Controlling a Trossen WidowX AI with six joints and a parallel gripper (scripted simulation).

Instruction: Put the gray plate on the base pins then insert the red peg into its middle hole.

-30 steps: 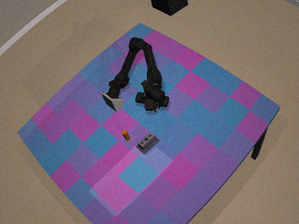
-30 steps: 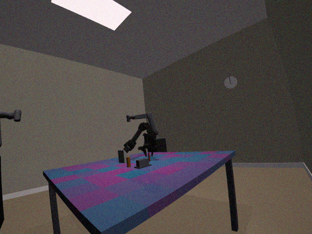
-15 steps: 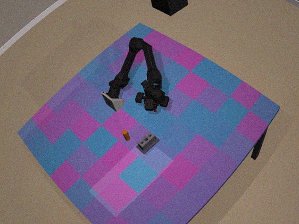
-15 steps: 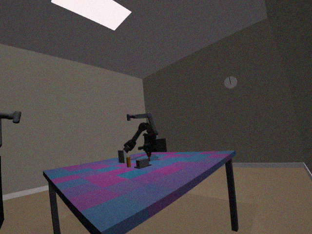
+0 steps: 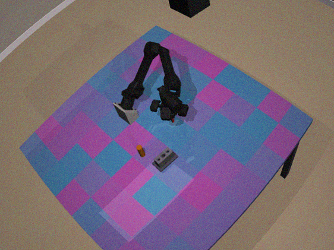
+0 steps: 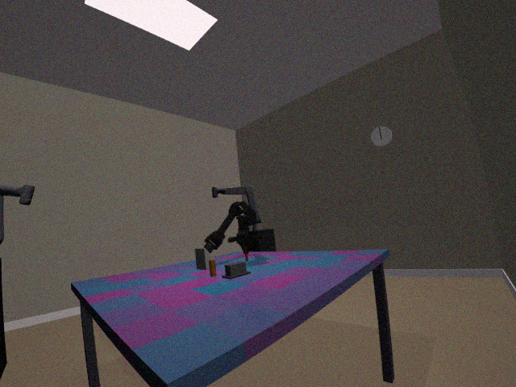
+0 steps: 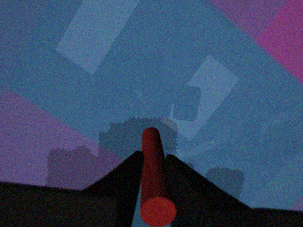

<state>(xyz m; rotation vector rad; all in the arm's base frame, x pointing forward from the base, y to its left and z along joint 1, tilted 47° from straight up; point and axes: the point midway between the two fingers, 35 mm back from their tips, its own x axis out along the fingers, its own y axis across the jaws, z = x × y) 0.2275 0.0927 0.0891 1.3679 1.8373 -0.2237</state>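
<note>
My gripper tip is now 180 mm to the left of the gray plate, 120 mm short of it and 30 mm above it. From my gripper tip the other things lie so: red peg right at my gripper tip; then orange cylinder 230 mm to the right, 30 mm below, 10 mm ahead; then dark base 180 mm to the right, 120 mm ahead, 60 mm below.
</note>
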